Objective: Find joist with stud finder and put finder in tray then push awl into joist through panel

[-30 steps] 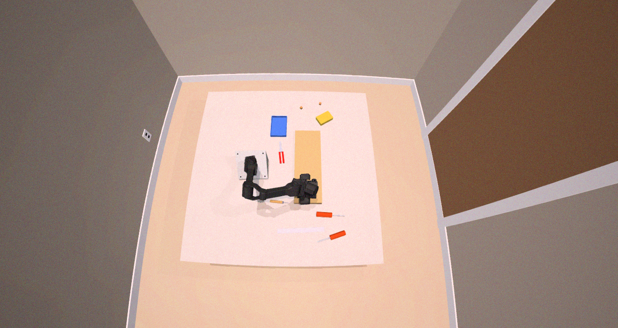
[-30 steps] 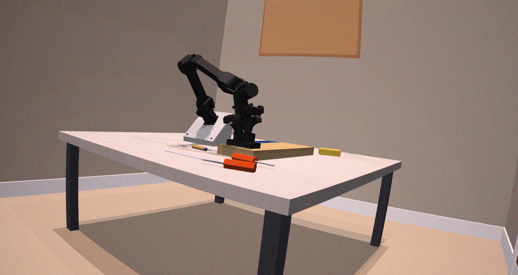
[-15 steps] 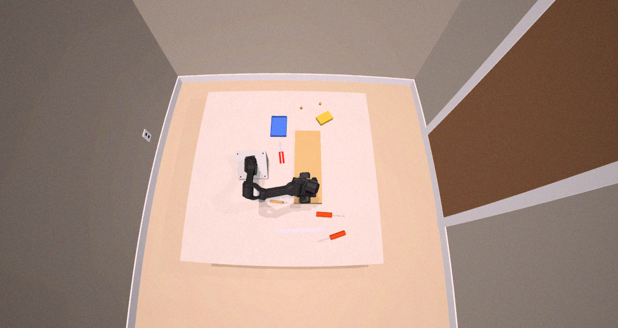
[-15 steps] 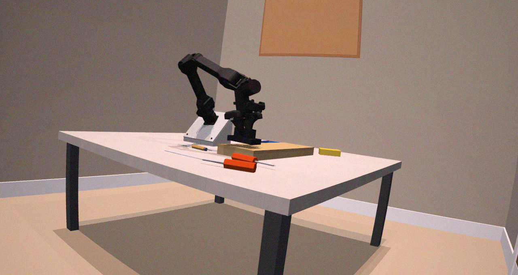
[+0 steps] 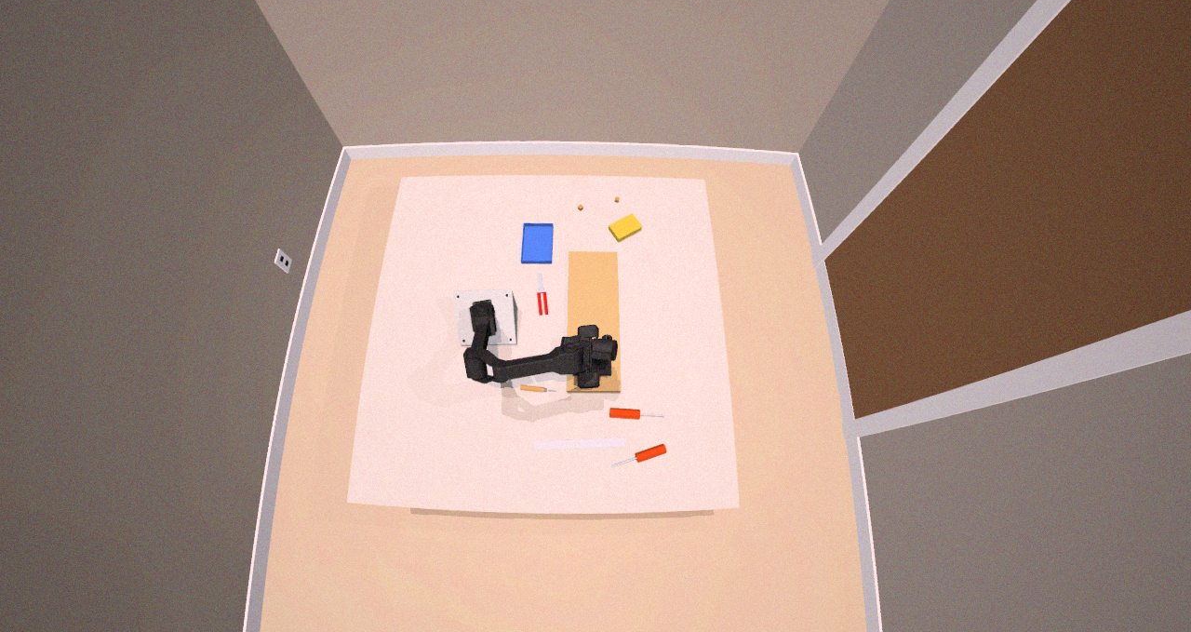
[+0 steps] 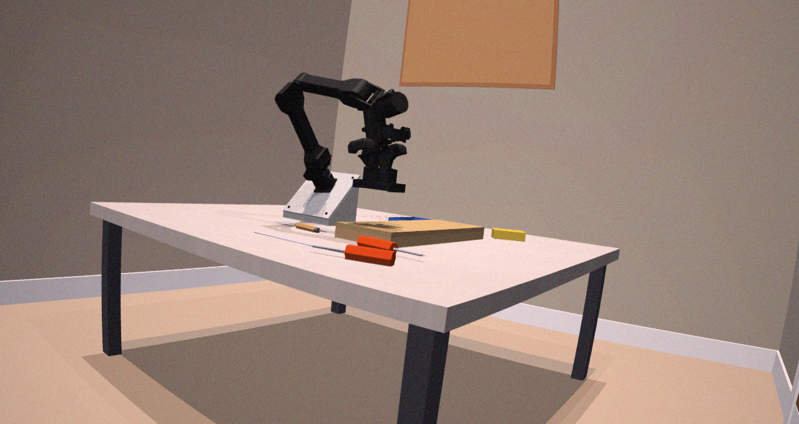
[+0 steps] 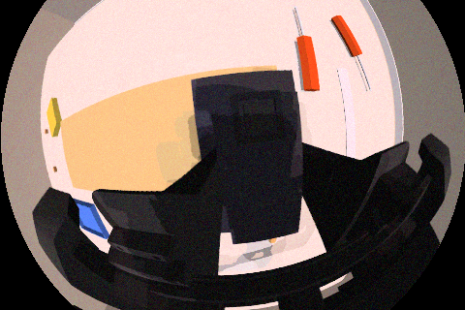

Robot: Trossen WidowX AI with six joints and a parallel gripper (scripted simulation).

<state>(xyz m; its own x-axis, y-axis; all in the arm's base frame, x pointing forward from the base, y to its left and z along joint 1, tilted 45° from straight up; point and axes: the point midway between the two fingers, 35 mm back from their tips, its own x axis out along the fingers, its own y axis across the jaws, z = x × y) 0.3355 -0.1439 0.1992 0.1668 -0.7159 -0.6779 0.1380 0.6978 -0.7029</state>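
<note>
The blue tray is 53 cm to the left of my gripper tip, 15 cm below it and 14 cm behind it. The rest, counted from my gripper tip: black stud finder 2 cm above, 1 cm ahead; awl 18 cm behind, 15 cm below, 3 cm to the right; thin white strip 22 cm to the right, 16 cm below, 8 cm behind.
</note>
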